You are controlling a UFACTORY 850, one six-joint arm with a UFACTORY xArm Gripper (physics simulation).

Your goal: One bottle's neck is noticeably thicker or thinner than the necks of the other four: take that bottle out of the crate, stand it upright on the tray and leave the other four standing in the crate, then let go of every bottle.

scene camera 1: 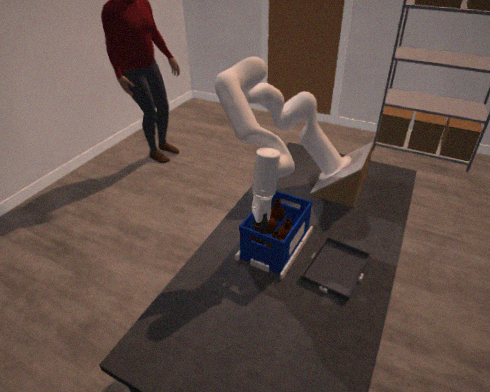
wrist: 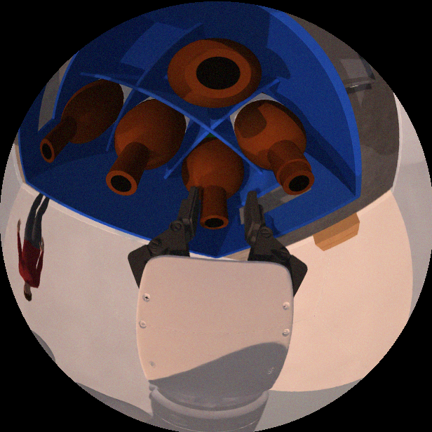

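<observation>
The blue crate (scene camera 1: 261, 254) (wrist: 351, 135) holds five brown bottles, all standing in compartments. In the wrist view they are a far-left bottle (wrist: 95, 111), a left-middle bottle (wrist: 150, 132), a top bottle (wrist: 180, 75) seen from above, a right bottle (wrist: 267, 132) with a collar near its mouth, and a near-middle bottle (wrist: 212, 167). My gripper (scene camera 1: 263, 223) (wrist: 222, 198) is open, reaching into the crate, with its fingers on either side of the near-middle bottle's neck, not closed on it. Differing distances make neck widths hard to compare. The black tray (scene camera 1: 336, 268) bears no bottle.
The tray lies on the dark table (scene camera 1: 240, 340), beside the crate and apart from it. White strips (scene camera 1: 260, 265) edge the crate's base. The arm's base stands on a wooden block (scene camera 1: 345, 192) behind. A person (scene camera 1: 131, 45) (wrist: 31, 260) in red stands by the wall; a shelf rack (scene camera 1: 389, 90) is at the back right.
</observation>
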